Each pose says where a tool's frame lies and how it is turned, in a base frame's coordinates. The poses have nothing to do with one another.
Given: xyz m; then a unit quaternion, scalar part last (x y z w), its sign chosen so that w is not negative.
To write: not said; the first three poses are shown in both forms.
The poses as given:
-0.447 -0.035 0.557 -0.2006 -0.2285 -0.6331 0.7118
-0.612 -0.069 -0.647 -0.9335 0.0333 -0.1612 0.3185
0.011 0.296 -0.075 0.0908 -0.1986 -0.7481 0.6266
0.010 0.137 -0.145 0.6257 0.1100 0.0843 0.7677
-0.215 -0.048 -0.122 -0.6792 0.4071 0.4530 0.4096
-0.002 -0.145 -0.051 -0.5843 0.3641 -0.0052 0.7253
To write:
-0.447 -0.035 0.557 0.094 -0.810 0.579 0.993 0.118 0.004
-0.612 -0.069 -0.647 0.946 -0.165 0.280 0.041 -0.795 -0.605
0.011 0.296 -0.075 -0.198 -0.974 0.113 0.901 -0.136 0.411
0.010 0.137 -0.145 0.962 0.267 -0.063 0.008 0.203 0.979
-0.215 -0.048 -0.122 0.258 -0.182 -0.949 -0.924 -0.333 -0.188
-0.002 -0.145 -0.051 0.735 -0.433 -0.522 -0.418 0.317 -0.851

